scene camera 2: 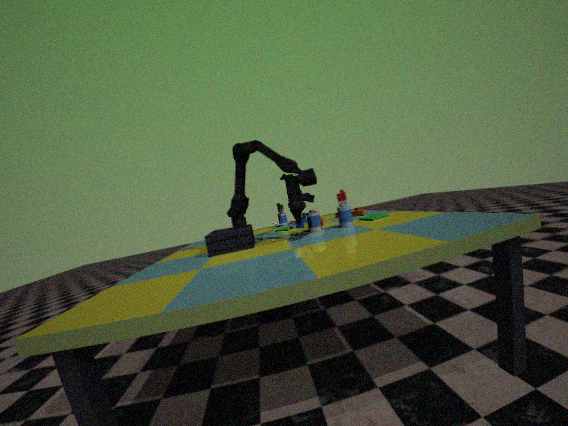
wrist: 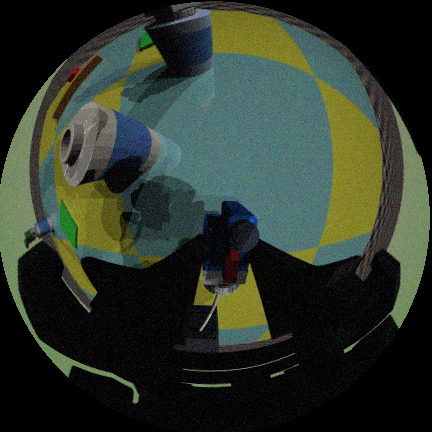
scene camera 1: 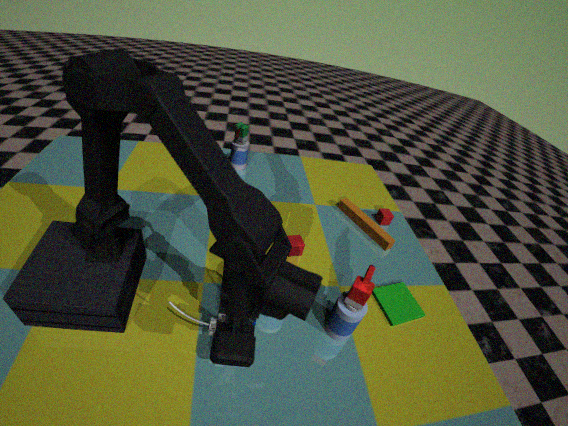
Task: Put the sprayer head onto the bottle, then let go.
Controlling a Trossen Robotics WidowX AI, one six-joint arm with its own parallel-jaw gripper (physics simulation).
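Frame: origin at the arm's base, x ahead, y left, z up, level; metres.
Where they show: gripper, fingertip midpoint: (scene camera 2: 299, 224) (wrist: 225, 240) (scene camera 1: 234, 328); arm's base, origin of the base link: (scene camera 2: 239, 227) (scene camera 1: 105, 249).
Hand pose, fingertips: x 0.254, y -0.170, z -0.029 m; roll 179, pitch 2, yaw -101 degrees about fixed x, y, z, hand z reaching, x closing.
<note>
Things, the pixels of their top centre, and the offset from my fingertips. "*": a spot on its surface instead.
- blue sprayer head, surface spot: (wrist: 231, 217) * dx +0.034, dy -0.003, dz +0.038 m
- open bottle, middle of its top: (wrist: 64, 143) (scene camera 2: 311, 209) dx +0.102, dy +0.095, dz +0.044 m
- bottle with a red head, middle of its top: (scene camera 1: 369, 278) (scene camera 2: 341, 189) dx +0.234, dy +0.014, dz +0.111 m
- green-headed bottle, surface spot: (scene camera 1: 240, 154) (scene camera 2: 283, 217) * dx +0.063, dy +0.635, dz +0.003 m
- orange bar, middle of its top: (scene camera 1: 366, 219) (scene camera 2: 349, 211) dx +0.431, dy +0.339, dz -0.030 m
My gripper (scene camera 1: 233, 350) (scene camera 2: 299, 221) (wrist: 225, 240) is shut on the blue sprayer head (wrist: 231, 217), low over the table beside the open bottle. The head's red trigger and grey collar show in the wrist view. Its thin white tube (scene camera 1: 187, 316) (wrist: 210, 312) sticks out sideways toward the arm's base. The open bottle (scene camera 2: 314, 221) (wrist: 131, 140), white with a blue band, stands upright and apart from the head. Its bare neck shows at the left in the wrist view. In scene camera 1 the arm hides most of this bottle.
A bottle with a red head (scene camera 1: 345, 319) (scene camera 2: 345, 215) (wrist: 192, 47) stands nearby. A green-headed bottle (scene camera 1: 240, 154) (scene camera 2: 282, 218) stands at the back. Also on the table are an orange bar (scene camera 1: 365, 224), two red cubes (scene camera 1: 296, 245) (scene camera 1: 384, 216) and green plates (scene camera 1: 399, 303) (wrist: 69, 223).
</note>
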